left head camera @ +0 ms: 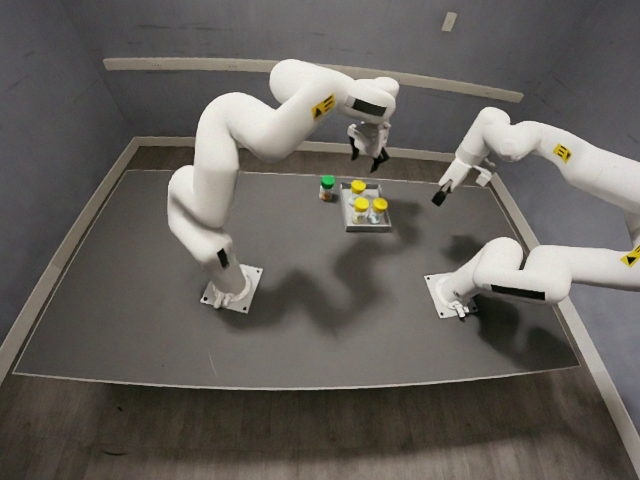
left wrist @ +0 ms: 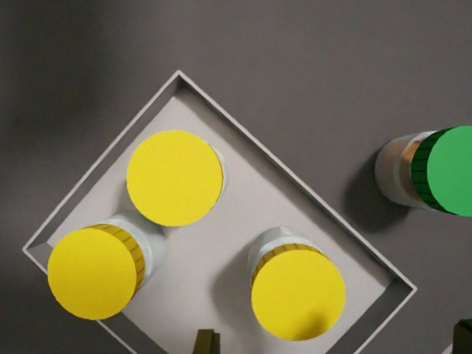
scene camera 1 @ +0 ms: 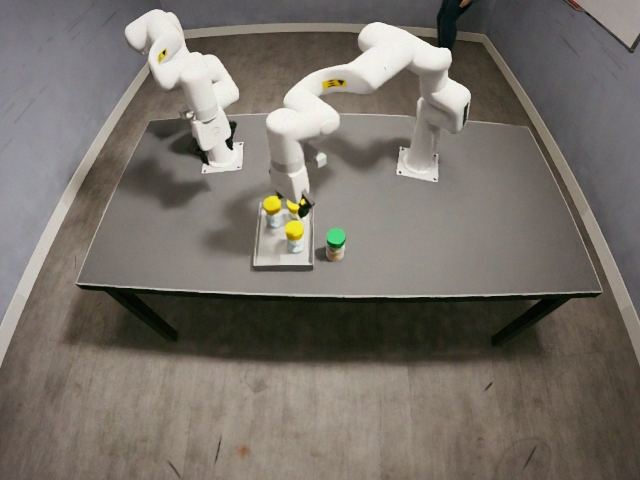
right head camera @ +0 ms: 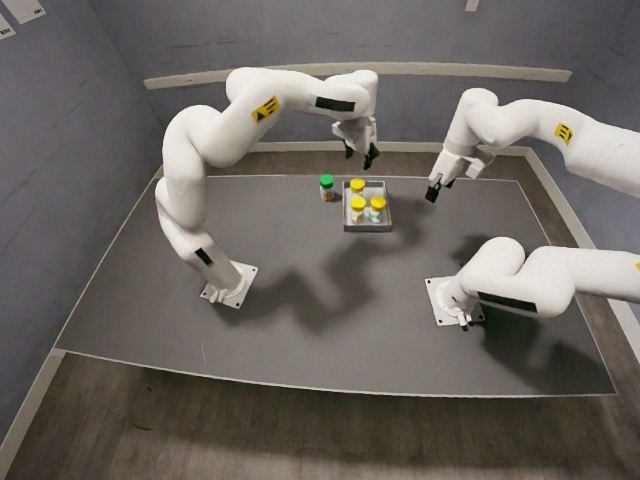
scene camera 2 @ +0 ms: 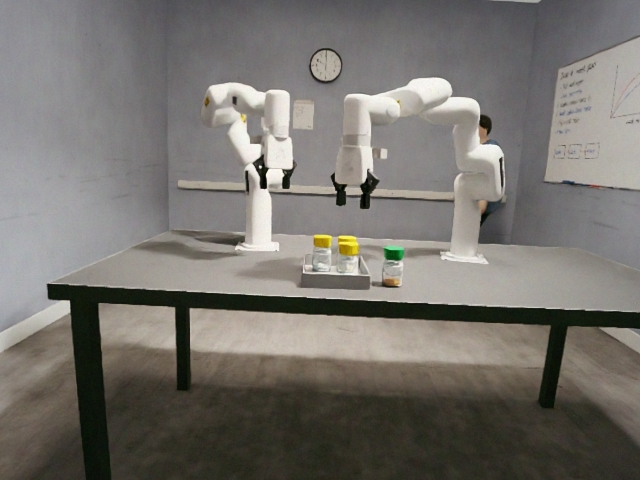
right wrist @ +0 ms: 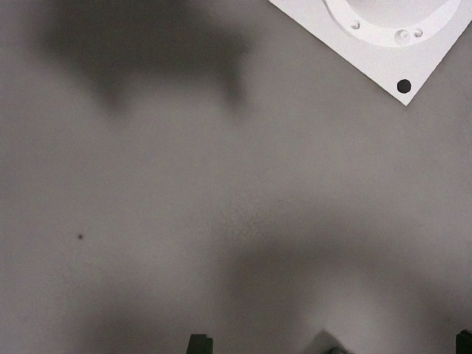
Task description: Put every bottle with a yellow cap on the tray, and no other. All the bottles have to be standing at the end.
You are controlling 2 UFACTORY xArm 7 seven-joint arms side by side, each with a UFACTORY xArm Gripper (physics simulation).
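Frame: origin at the left arm's base, x back, y right, z up, level; millimetres.
Seen in the pictures: left gripper, fingertip midpoint: [left head camera: 363,165] [scene camera 1: 292,205] [right head camera: 358,162] [scene camera 2: 352,207]; right gripper, fingertip midpoint: [left head camera: 441,197] [scene camera 1: 218,155] [right head camera: 437,193] [scene camera 2: 274,189]; left arm's base, origin of the base link: [left head camera: 232,285] [scene camera 1: 418,163] [right head camera: 229,282] [scene camera 2: 462,257]; right arm's base, origin of the base link: [left head camera: 450,293] [scene camera 1: 223,157] [right head camera: 454,299] [scene camera 2: 258,246].
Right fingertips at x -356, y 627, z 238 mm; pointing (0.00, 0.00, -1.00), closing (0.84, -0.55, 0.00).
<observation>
Offsets run from my right fingertips to a thing's top centre. Level surfaces: height alone.
Three yellow-capped bottles stand upright inside the grey tray @(dz -198, dx -96, dy -222 mm) [left head camera: 368,228] [right head camera: 367,227] [scene camera 1: 283,267] [scene camera 2: 336,280]: a far bottle @(dz -130, dx -121, dy -265 mm) [left head camera: 357,187] [scene camera 1: 294,229] [left wrist: 298,295], a near-left bottle @(dz -130, dx -26, dy -244 mm) [left head camera: 360,205] [left wrist: 175,177] and a near-right bottle @(dz -130, dx -45, dy -171 mm) [left head camera: 379,205] [scene camera 1: 272,205] [left wrist: 92,273] in the left head view. A green-capped bottle @(dz -133, dx -119, dy -390 mm) [left head camera: 327,182] [scene camera 1: 336,237] [scene camera 2: 393,253] [left wrist: 452,171] stands on the table beside the tray. My left gripper [left head camera: 366,160] [scene camera 2: 353,200] [left wrist: 334,340] is open and empty, well above the tray. My right gripper [scene camera 2: 275,181] [right wrist: 332,343] is open and empty, high over the table, away from the tray.
The table @(dz -238 mm) [left head camera: 289,335] [scene camera 1: 439,248] carries both arm bases [scene camera 1: 222,160] [scene camera 1: 418,167]. The tray and green-capped bottle lie near the table edge that faces the scene cameras. A person [scene camera 2: 486,149] stands behind the table in scene camera 2.
</observation>
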